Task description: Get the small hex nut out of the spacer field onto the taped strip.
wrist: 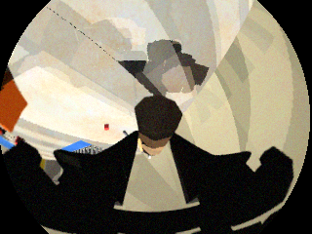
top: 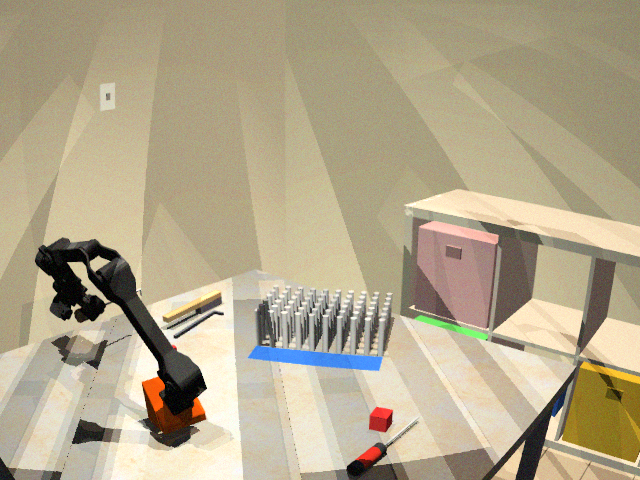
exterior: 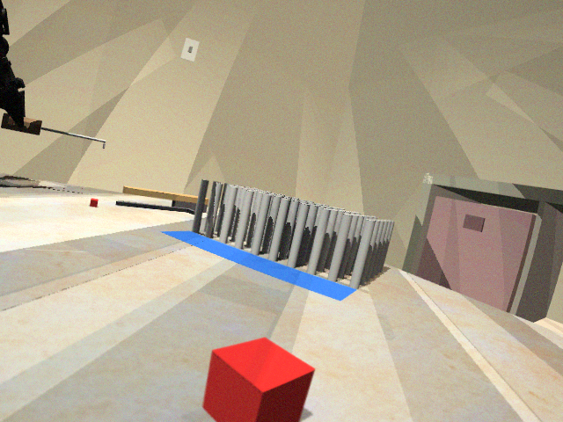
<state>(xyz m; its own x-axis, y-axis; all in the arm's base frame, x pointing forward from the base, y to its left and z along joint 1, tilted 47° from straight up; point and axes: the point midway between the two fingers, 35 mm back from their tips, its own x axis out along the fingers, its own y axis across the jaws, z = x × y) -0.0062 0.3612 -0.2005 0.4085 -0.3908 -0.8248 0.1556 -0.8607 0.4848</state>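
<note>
Right now the hook tool is 10 cm ahead of my gripper tip, 2 cm to the left of it and 1 cm below it. From my gripper tip the other things lie so: blue taped strip (46 cm ahead, 42 cm to the right, 15 cm below); tiny red cube (21 cm ahead, 11 cm to the right, 14 cm below); hex nut (59 cm ahead, 30 cm to the right, 15 cm below).
</note>
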